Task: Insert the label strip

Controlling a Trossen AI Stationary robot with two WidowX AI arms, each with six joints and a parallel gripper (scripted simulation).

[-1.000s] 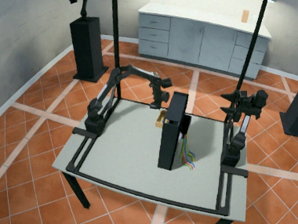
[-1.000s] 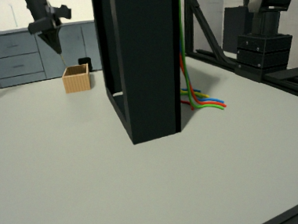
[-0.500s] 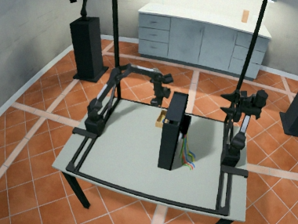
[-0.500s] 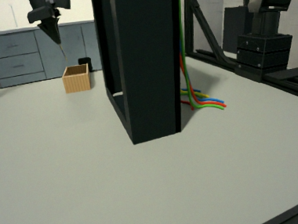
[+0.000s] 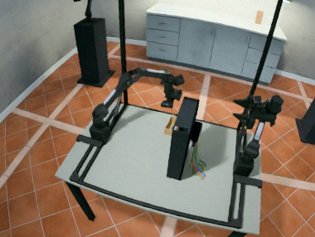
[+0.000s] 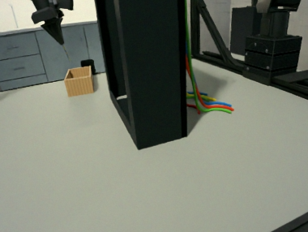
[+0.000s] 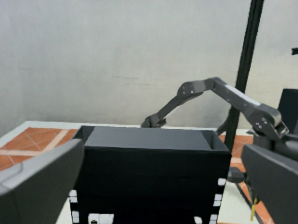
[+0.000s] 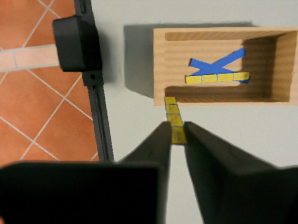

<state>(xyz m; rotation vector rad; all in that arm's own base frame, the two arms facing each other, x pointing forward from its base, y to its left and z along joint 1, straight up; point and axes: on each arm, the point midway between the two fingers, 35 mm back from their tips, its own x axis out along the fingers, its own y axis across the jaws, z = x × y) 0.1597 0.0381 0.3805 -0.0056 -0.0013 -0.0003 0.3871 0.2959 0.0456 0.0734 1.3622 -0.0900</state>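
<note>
Now: right hand 1 cm to the right of the yellow label strip and 5 cm above it. The rest, counted from my right hand: small box (6 cm ahead, 4 cm to the left, 15 cm below).
</note>
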